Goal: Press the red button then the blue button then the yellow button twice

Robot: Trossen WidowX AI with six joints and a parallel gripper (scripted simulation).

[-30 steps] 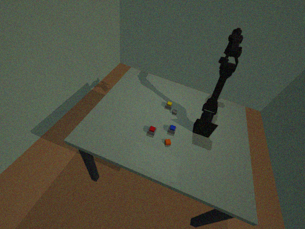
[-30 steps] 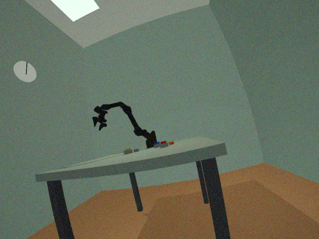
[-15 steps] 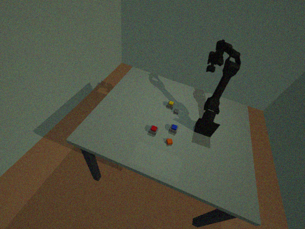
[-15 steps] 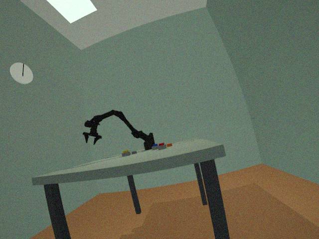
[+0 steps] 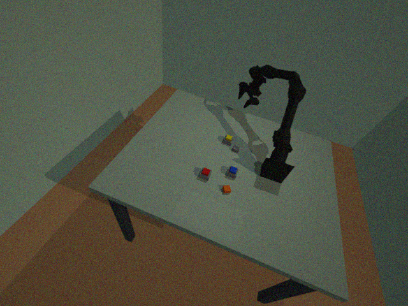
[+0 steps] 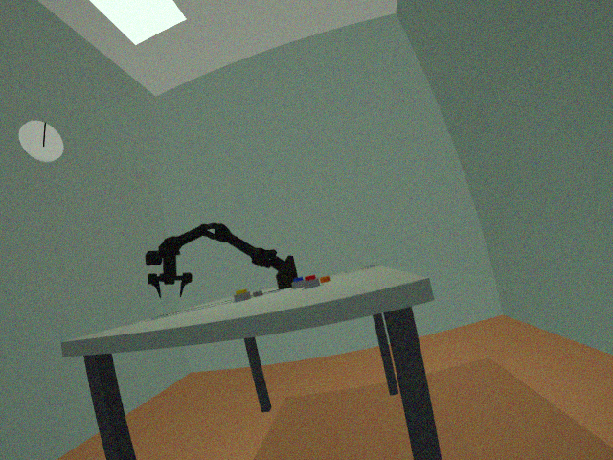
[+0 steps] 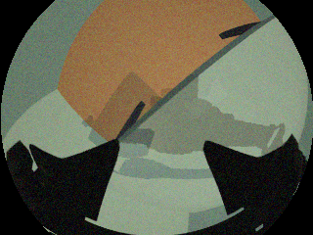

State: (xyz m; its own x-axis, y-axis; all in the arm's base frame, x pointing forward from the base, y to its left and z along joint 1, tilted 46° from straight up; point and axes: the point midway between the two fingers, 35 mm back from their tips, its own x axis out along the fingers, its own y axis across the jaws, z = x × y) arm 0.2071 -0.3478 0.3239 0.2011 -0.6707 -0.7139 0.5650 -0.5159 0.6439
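Now: gripper tip 600 mm to the right of the red button, 110 mm short of it and 30 mm above it. The rest, counted from my gripper tip: blue button (550 mm to the left, 30 mm below, 20 mm behind); then grey block (370 mm to the left, 50 mm below, 20 mm behind); then yellow button (330 mm to the left, 30 mm below, 30 mm ahead).
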